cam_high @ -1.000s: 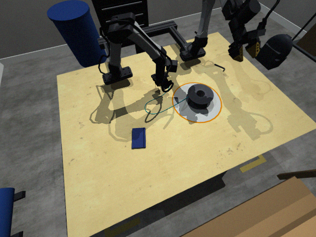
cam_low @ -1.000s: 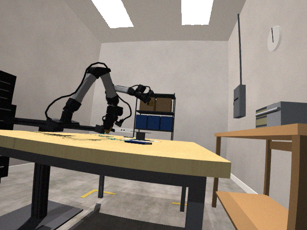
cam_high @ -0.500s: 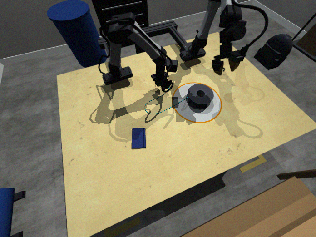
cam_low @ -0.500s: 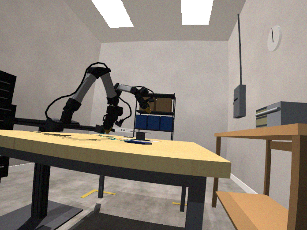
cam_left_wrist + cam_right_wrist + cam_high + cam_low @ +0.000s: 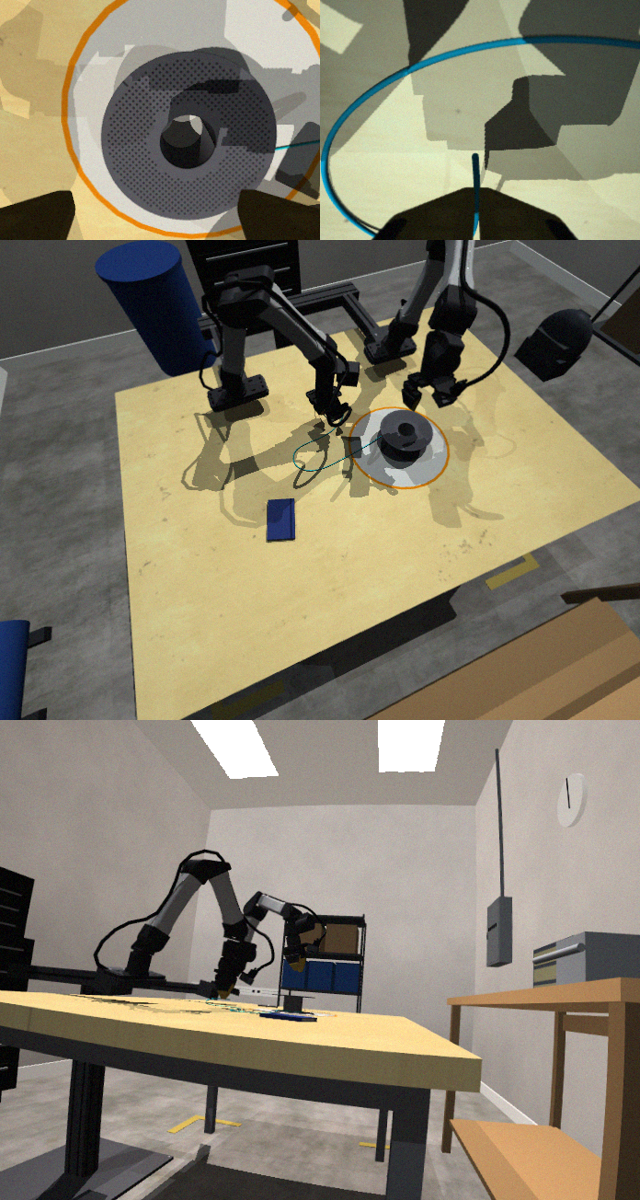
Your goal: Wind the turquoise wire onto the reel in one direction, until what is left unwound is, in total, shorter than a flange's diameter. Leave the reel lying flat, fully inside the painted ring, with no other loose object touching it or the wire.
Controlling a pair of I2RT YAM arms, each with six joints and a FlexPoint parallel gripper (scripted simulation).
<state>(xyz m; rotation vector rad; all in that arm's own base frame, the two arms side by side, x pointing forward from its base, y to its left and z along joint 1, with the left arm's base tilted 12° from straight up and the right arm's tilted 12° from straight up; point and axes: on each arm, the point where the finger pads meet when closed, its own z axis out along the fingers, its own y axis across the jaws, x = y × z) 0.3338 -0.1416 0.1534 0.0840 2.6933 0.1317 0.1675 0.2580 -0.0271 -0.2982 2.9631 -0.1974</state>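
Note:
Now: left hand 30 mm to the left of the dark grey reel and 140 mm above it. The rest, counted from my left hand: black hex key (200 mm behind, 300 mm to the left, 170 mm below); blue notebook (110 mm ahead, 500 mm to the right, 170 mm below); orange painted ring (10 mm ahead, 50 mm to the right, 170 mm below).

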